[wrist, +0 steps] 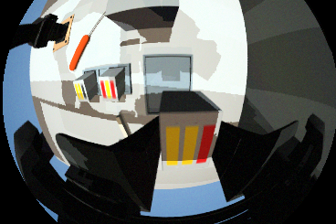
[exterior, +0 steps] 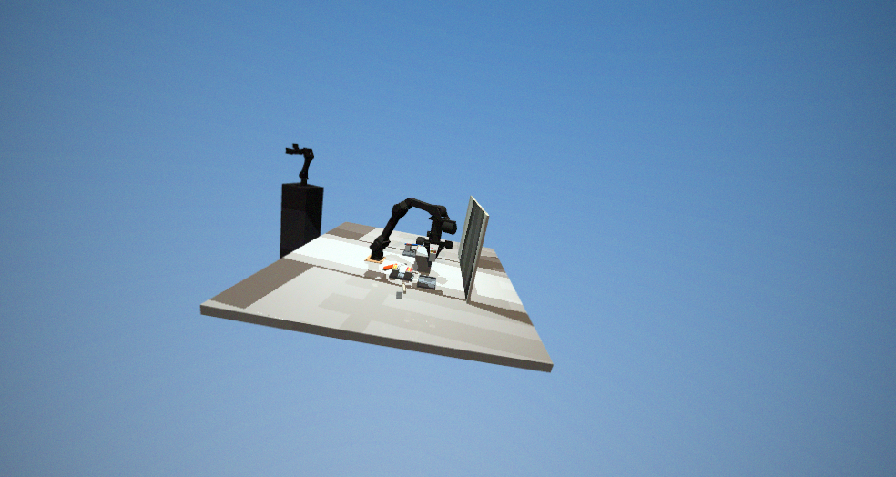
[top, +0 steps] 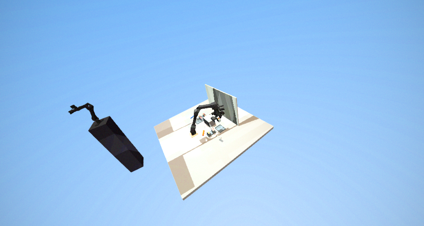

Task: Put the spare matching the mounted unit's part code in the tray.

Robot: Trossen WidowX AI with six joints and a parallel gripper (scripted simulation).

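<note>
My gripper tip is 14 cm above the flat tray and 1 cm past it. From my gripper tip the other things lie so: tall mirror-like panel (24 cm to the left, 17 cm ahead, 8 cm above); then grey mounted unit (20 cm to the left, 10 cm below, 8 cm behind); then spare (2 cm above).
</note>
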